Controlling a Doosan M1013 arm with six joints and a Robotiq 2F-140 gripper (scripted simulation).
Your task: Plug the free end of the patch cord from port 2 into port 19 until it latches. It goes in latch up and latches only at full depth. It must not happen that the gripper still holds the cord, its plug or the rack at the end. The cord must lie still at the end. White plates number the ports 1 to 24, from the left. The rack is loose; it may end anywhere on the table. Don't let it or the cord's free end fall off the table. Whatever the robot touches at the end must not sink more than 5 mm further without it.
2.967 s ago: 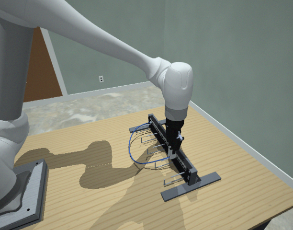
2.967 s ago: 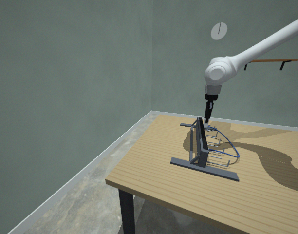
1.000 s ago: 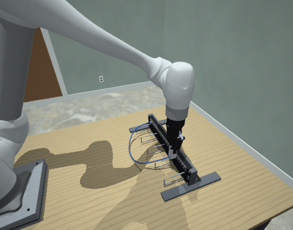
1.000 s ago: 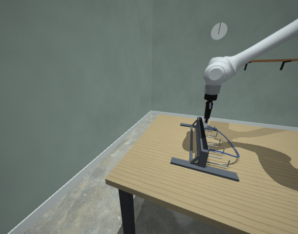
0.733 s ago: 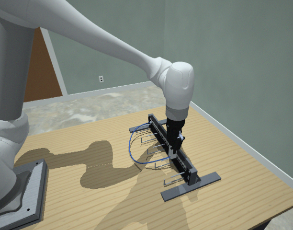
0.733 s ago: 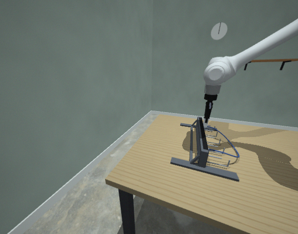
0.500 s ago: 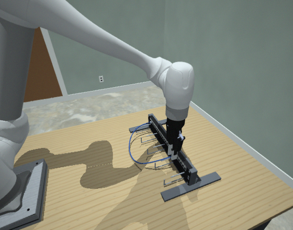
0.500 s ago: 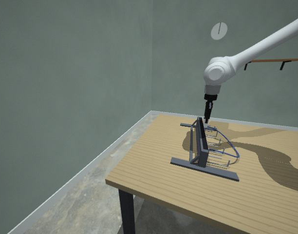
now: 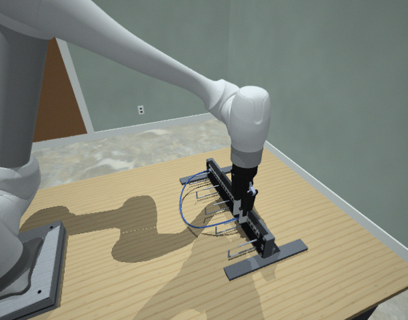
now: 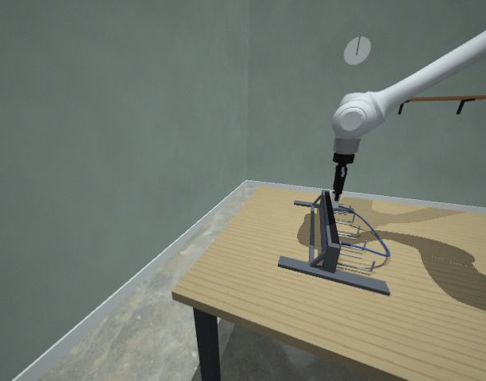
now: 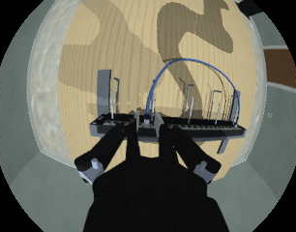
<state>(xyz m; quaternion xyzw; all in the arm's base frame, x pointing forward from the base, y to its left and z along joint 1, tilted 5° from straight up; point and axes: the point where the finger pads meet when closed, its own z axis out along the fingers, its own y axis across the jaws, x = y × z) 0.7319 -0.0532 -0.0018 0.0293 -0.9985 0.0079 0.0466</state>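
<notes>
My gripper is now 1 cm short of the cord plug and 3 cm above it.
</notes>
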